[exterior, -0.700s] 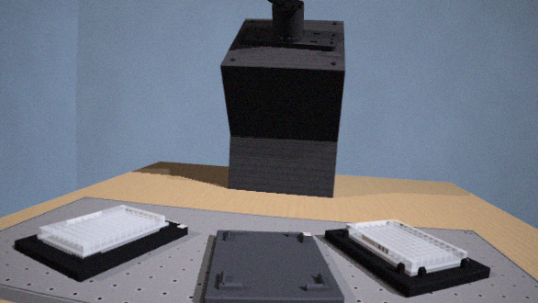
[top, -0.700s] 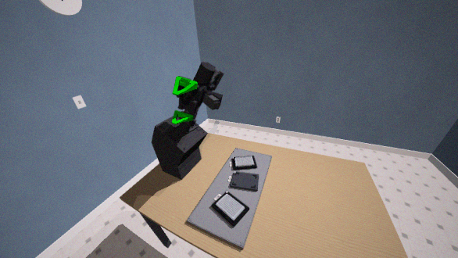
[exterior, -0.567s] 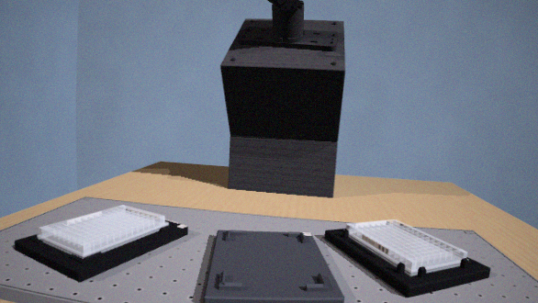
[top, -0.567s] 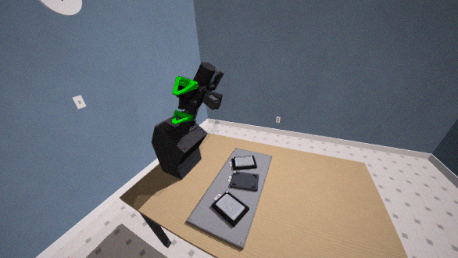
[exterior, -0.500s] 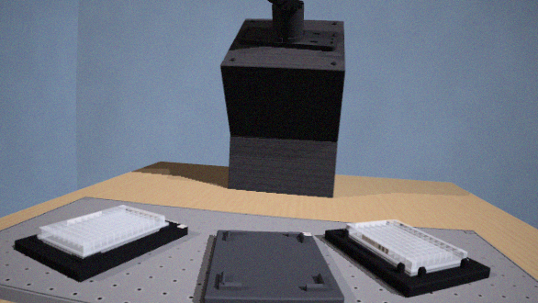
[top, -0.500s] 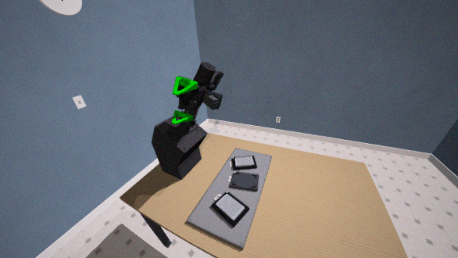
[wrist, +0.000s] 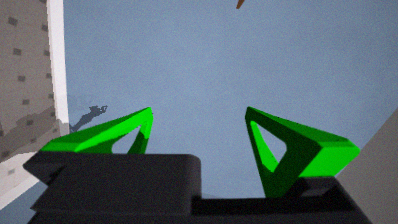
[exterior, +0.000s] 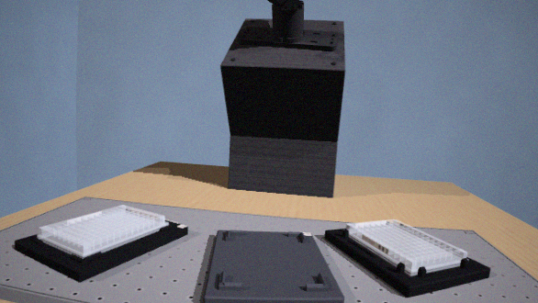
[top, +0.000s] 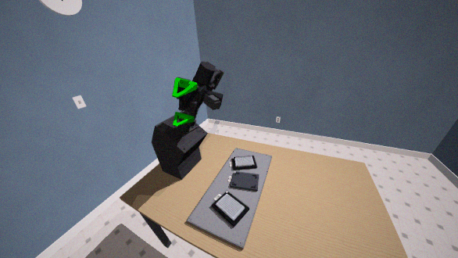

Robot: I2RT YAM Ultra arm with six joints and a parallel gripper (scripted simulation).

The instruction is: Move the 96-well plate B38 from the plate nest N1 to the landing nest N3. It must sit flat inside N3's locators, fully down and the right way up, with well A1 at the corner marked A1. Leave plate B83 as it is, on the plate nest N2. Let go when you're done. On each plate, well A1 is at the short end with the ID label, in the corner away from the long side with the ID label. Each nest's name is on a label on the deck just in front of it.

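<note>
My hand is 570 mm above the black nest, 120 mm to the right of it and 70 mm short of it. Also, from my hand: grey landing nest 570 mm below, 320 mm to the left, 60 mm ahead.
</note>
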